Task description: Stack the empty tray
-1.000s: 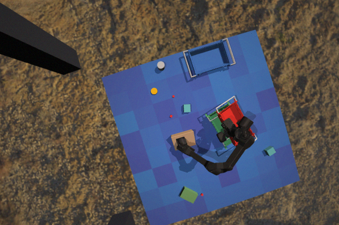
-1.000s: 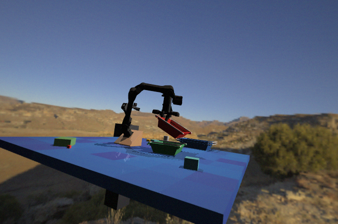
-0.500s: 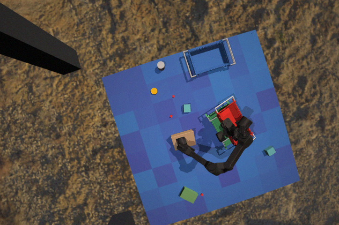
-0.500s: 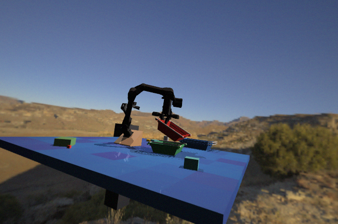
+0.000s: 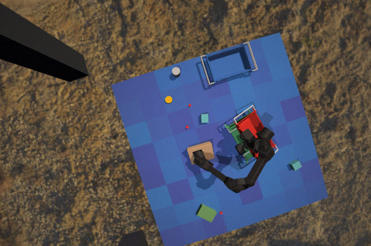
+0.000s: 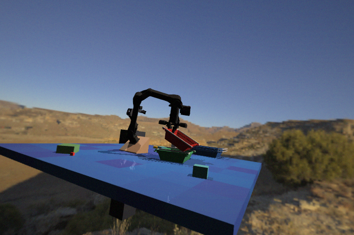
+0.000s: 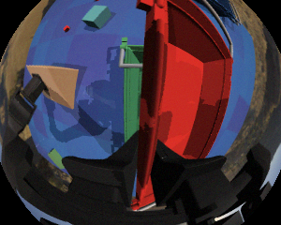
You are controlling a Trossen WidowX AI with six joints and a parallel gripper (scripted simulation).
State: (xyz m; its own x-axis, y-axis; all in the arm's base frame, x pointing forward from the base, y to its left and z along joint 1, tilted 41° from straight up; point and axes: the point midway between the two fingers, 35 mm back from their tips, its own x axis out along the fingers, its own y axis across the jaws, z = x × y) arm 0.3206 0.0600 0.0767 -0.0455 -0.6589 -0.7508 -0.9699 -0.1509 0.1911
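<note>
My gripper tip is 8 cm short of the red tray and 2 cm to the right of it. Round my gripper tip: small red block 3 cm ahead, 13 cm below; small red cube 28 cm behind, 48 cm to the right, 14 cm below; green block 38 cm behind, 44 cm to the right, 12 cm below.
</note>
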